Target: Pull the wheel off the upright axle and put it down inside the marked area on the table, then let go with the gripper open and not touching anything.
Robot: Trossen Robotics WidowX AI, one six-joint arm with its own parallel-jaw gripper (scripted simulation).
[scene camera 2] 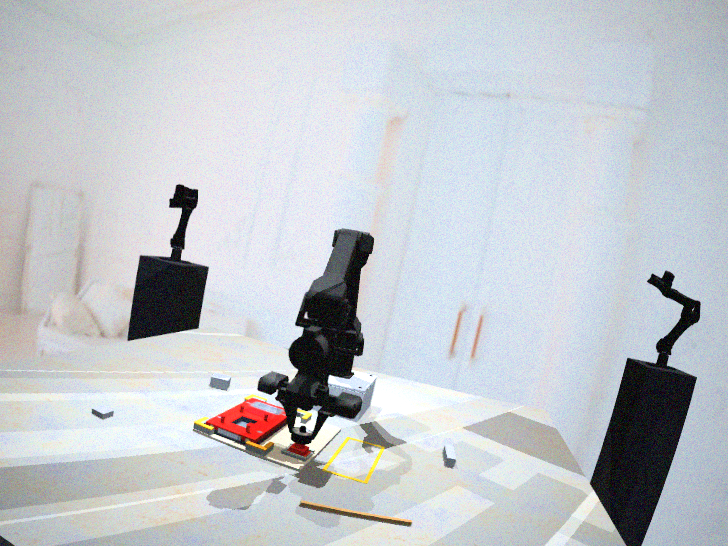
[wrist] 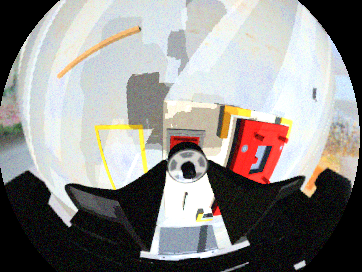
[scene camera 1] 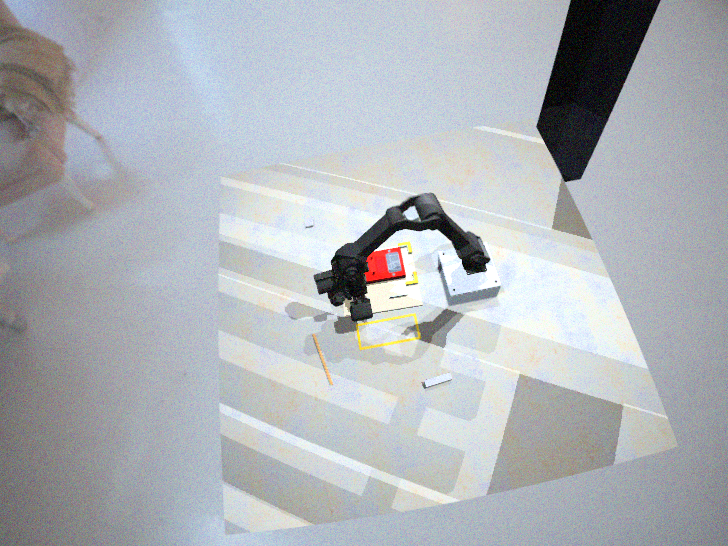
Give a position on a red board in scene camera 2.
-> At 254,420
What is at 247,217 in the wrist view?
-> The gripper.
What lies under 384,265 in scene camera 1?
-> A red board.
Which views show the gripper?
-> Scene camera 2, the wrist view and scene camera 1: all of them.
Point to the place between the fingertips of the gripper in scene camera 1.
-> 361,301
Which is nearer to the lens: the red board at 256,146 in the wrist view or the wheel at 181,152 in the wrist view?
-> The wheel.
